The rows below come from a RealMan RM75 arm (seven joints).
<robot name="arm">
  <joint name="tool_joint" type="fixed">
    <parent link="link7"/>
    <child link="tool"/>
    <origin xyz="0 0 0"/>
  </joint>
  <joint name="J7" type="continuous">
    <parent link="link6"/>
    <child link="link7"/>
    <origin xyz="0 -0.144 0" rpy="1.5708 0 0"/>
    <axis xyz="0 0 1"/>
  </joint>
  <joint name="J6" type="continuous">
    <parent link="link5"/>
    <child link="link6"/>
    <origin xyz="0 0 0" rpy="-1.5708 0 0"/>
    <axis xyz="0 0 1"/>
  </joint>
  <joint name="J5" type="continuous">
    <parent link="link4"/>
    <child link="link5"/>
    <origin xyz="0 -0.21 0" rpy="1.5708 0 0"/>
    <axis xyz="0 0 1"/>
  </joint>
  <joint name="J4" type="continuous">
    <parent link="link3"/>
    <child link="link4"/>
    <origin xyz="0 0 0" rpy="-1.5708 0 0"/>
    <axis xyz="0 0 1"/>
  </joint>
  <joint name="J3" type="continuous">
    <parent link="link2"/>
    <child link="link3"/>
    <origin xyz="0 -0.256 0" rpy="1.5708 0 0"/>
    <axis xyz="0 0 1"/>
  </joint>
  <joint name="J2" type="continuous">
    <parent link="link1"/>
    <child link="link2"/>
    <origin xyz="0 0 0" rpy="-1.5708 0 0"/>
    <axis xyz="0 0 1"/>
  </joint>
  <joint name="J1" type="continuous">
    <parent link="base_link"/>
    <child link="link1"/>
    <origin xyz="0 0 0.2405"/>
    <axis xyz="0 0 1"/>
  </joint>
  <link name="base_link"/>
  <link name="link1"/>
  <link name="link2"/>
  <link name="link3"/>
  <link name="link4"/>
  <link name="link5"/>
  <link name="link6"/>
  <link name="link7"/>
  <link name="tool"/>
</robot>
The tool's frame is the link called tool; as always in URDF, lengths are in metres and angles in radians. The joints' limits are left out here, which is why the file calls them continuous.
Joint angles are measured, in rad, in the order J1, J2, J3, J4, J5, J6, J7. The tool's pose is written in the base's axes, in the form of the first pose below.
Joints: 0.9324, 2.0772, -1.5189, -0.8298, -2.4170, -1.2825, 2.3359
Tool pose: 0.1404 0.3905 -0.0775 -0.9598 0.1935 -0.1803 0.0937
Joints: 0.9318, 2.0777, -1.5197, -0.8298, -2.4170, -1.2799, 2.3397
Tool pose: 0.1404 0.3906 -0.0778 -0.9595 0.1951 -0.1797 0.0947
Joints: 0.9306, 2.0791, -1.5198, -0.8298, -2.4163, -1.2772, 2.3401
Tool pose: 0.1404 0.3904 -0.0784 -0.9596 0.1956 -0.1784 0.0950
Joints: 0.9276, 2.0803, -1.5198, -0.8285, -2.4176, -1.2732, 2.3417
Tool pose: 0.1417 0.3901 -0.0789 -0.9592 0.1977 -0.1781 0.0960
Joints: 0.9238, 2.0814, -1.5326, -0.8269, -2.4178, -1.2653, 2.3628
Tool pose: 0.1434 0.3890 -0.0808 -0.9570 0.2053 -0.1800 0.0983
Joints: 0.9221, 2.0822, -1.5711, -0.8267, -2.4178, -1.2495, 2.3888
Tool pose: 0.1445 0.3868 -0.0853 -0.9552 0.2048 -0.1883 0.1013
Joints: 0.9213, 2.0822, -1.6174, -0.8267, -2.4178, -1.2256, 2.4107
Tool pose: 0.1452 0.3851 -0.0902 -0.9542 0.1983 -0.1971 0.1066
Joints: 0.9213, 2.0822, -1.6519, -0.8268, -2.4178, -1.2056, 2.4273
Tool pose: 0.1455 0.3842 -0.0939 -0.9536 0.1929 -0.2026 0.1114
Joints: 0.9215, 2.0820, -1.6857, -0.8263, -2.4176, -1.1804, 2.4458
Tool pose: 0.1455 0.3839 -0.0976 -0.9530 0.1880 -0.2059 0.1183
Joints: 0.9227, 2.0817, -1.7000, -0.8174, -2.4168, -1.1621, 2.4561
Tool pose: 0.1470 0.3844 -0.0994 -0.9520 0.1890 -0.2070 0.1232
